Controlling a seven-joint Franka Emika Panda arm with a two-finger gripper.
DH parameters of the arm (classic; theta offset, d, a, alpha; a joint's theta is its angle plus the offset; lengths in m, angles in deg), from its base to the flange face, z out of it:
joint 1: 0 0.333 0 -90
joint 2: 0 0 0 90
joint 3: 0 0.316 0.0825 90
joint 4: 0 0 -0.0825 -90
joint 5: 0 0.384 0 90
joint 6: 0 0 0.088 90
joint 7: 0 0.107 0 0
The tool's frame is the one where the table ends.
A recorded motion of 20 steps. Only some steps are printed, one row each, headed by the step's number.
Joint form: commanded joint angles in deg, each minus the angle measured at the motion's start. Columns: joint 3, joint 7, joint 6, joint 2, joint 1, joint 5, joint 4.
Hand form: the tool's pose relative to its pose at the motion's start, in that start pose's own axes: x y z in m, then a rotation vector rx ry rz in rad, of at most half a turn. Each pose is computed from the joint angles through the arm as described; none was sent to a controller.
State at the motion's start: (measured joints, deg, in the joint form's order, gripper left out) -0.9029 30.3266 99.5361 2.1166 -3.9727 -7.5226 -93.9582
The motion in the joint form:
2: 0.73 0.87 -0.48 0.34 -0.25 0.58 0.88
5: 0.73 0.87 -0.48 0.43 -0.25 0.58 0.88
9: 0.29 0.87 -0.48 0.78 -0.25 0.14 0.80
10: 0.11 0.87 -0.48 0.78 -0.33 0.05 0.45
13: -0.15 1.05 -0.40 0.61 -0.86 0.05 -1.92
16: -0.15 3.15 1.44 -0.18 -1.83 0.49 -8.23
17: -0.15 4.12 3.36 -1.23 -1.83 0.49 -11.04
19: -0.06 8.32 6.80 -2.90 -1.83 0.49 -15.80
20: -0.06 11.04 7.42 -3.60 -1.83 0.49 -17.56
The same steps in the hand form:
2: -0.0009 -0.0053 -0.0037 0.0103 -0.0038 0.0097
5: -0.0007 -0.0056 -0.0028 0.0095 -0.0051 0.0095
9: 0.0025 -0.0023 0.0021 -0.0019 -0.0081 0.0149
10: 0.0031 0.0001 0.0053 -0.0069 -0.0129 0.0184
13: 0.0015 0.0073 0.0240 -0.0264 -0.0460 0.0302
16: -0.0091 0.0166 0.0661 -0.0529 -0.1067 0.0732
17: -0.0158 0.0182 0.0758 -0.0511 -0.1044 0.0865
19: -0.0279 0.0201 0.0929 -0.0490 -0.0984 0.1520
20: -0.0337 0.0220 0.0994 -0.0549 -0.1039 0.1972

